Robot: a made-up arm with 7 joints. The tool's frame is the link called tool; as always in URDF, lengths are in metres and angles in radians.
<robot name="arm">
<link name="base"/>
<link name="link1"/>
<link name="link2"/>
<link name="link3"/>
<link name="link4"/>
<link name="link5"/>
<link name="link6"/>
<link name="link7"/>
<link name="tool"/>
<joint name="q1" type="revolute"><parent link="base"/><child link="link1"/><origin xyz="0.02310 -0.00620 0.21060" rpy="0.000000 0.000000 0.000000"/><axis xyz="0 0 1"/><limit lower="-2.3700" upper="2.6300"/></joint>
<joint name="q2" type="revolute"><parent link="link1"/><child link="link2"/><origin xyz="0.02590 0.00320 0.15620" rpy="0.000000 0.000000 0.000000"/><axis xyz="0 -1 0"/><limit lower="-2.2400" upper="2.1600"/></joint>
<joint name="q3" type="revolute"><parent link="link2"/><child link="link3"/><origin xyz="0.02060 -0.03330 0.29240" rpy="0.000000 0.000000 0.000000"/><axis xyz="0 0 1"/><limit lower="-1.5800" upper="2.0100"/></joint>
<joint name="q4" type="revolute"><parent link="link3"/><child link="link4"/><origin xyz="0.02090 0.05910 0.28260" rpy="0.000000 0.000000 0.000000"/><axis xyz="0 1 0"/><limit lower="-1.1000" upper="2.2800"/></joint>
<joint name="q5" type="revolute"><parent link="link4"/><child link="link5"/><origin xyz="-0.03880 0.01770 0.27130" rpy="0.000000 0.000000 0.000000"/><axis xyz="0 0 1"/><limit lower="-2.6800" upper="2.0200"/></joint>
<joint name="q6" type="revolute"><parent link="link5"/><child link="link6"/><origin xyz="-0.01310 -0.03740 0.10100" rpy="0.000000 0.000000 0.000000"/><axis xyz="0 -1 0"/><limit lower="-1.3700" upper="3.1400"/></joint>
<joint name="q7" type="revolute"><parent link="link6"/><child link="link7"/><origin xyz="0.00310 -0.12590 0.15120" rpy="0.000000 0.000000 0.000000"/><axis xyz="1 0 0"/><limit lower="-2.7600" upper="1.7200"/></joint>
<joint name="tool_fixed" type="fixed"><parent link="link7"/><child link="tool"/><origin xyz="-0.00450 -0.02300 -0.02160" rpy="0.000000 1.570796 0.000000"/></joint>
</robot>
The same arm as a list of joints. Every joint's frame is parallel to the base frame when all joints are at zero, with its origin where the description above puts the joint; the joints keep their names.
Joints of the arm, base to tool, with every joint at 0 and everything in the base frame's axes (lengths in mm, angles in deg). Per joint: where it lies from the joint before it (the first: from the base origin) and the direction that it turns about. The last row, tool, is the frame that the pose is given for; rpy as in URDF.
q1: offset 23.1 -6.2 210.6 axis 0 0 1
q2: offset 25.9 3.2 156.2 axis 0 -1 0
q3: offset 20.6 -33.3 292.4 axis 0 0 1
q4: offset 20.9 59.1 282.6 axis 0 1 0
q5: offset -38.8 17.7 271.3 axis 0 0 1
q6: offset -13.1 -37.4 101.0 axis 0 -1 0
q7: offset 3.1 -125.9 151.2 axis 1 0 0
tool: offset -4.5 -23.0 -21.6 rpy 0.00 90.00 0.00
Joint limits (deg, base to tool): -135.79..150.69 -128.34..123.76 -90.53..115.16 -63.03..130.63 -153.55..115.74 -78.50..179.91 -158.14..98.55

